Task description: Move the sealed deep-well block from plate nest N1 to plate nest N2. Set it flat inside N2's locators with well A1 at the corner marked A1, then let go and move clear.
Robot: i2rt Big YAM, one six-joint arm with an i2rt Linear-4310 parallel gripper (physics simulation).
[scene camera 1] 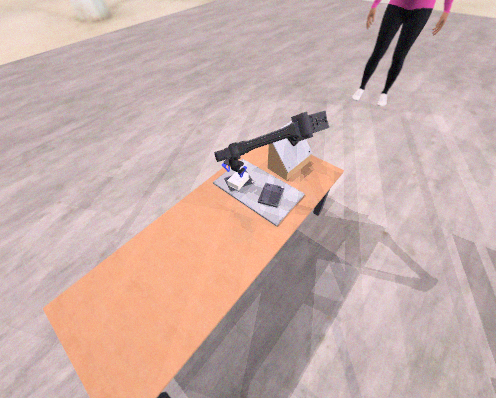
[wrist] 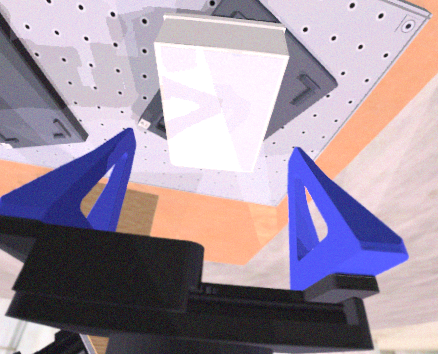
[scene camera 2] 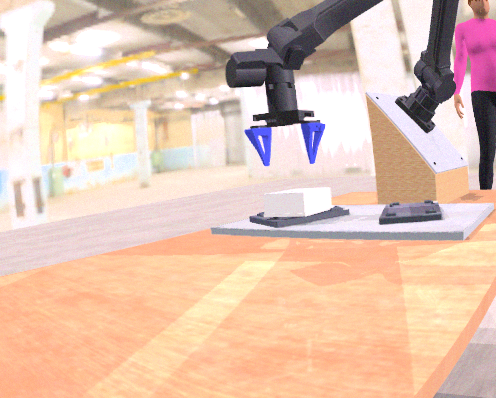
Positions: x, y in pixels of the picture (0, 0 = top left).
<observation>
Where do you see a white block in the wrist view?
219, 77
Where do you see a dark nest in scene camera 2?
At 336, 211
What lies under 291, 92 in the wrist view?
A dark nest.
</observation>
